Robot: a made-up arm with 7 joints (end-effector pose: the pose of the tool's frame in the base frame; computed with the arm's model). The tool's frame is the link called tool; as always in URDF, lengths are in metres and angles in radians. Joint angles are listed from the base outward.
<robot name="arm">
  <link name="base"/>
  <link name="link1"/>
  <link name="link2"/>
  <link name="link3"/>
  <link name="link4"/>
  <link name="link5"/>
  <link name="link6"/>
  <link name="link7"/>
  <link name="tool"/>
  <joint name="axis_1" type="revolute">
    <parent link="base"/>
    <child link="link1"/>
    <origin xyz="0 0 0.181" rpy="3.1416 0 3.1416"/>
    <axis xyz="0 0 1"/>
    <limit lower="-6.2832" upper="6.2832" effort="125" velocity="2.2"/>
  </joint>
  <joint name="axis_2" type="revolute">
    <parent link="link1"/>
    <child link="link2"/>
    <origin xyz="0 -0.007 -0.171" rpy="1.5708 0 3.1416"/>
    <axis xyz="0 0 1"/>
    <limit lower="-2.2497" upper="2.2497" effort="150" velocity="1.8"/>
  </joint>
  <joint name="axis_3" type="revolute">
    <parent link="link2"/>
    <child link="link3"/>
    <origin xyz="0 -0.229 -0.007" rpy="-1.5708 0 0"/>
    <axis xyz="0 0 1"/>
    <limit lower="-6.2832" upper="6.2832" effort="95" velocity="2.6"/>
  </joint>
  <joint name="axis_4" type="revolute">
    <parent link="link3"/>
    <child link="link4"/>
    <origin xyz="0 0.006 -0.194" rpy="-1.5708 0 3.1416"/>
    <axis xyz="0 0 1"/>
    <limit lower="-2.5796" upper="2.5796" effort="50" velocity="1.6"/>
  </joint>
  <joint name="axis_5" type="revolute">
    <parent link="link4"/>
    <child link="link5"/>
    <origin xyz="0 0.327 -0.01" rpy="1.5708 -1.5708 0"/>
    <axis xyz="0 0 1"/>
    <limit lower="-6.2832" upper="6.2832" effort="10" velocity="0.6"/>
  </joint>
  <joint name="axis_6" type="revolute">
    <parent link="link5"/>
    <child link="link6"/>
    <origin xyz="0 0 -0.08" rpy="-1.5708 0 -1.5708"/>
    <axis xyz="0 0 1"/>
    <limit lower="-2.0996" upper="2.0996" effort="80" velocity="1.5"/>
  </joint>
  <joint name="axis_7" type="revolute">
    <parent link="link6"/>
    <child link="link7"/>
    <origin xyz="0 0.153 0" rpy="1.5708 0 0"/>
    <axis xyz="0 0 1"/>
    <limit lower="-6.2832" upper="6.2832" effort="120" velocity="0.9"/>
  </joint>
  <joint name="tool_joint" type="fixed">
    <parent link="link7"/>
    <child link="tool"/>
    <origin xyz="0 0 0" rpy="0 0 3.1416"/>
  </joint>
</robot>
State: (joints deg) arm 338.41 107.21 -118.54 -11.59 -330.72 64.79 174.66
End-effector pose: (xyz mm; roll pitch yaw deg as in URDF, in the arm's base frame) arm 773.8 356.3 23.3 75.61 23.50 -17.38
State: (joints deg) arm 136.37 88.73 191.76 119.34 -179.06 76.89 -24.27
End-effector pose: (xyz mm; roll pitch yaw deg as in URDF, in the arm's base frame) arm -172.4 -292.3 805.0 -170.64 46.42 -113.98
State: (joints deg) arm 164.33 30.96 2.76 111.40 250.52 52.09 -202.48
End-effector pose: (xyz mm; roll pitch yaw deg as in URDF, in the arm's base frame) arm -521.9 -209.3 340.5 36.96 64.51 104.68
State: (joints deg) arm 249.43 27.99 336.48 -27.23 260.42 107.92 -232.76
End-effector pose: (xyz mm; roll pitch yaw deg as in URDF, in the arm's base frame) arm -78.7 128.3 1102.4 80.26 -39.85 146.66
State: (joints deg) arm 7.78 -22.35 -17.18 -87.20 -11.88 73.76 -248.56
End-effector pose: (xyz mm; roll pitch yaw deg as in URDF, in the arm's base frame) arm -630.5 -46.1 734.1 -140.90 -4.55 -103.10
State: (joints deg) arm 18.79 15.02 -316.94 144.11 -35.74 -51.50 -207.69
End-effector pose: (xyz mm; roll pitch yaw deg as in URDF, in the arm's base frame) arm 106.8 -386.6 367.1 68.40 -54.64 -163.93
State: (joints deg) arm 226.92 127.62 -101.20 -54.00 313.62 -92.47 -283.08
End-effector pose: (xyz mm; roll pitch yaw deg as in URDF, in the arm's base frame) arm 41.8 494.0 -155.6 48.26 66.72 -162.91
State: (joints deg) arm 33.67 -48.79 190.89 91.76 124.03 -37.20 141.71
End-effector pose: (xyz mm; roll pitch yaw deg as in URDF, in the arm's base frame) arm -497.9 362.9 187.9 -18.66 -19.95 -119.89
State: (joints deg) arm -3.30 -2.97 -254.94 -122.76 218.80 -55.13 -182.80
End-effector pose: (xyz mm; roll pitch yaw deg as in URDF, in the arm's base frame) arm -8.7 463.5 591.0 -111.92 -55.13 -140.97
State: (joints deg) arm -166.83 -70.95 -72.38 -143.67 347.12 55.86 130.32
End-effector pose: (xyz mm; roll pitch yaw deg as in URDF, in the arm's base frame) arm 219.9 342.3 261.3 -59.14 -31.18 138.15
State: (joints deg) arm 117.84 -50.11 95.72 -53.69 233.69 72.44 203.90
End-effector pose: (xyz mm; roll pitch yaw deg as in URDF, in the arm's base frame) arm 525.1 158.8 860.1 -117.00 2.58 4.81
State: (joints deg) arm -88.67 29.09 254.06 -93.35 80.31 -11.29 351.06
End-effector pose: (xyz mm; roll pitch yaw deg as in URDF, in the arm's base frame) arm 559.2 296.5 620.9 -83.03 11.33 91.69
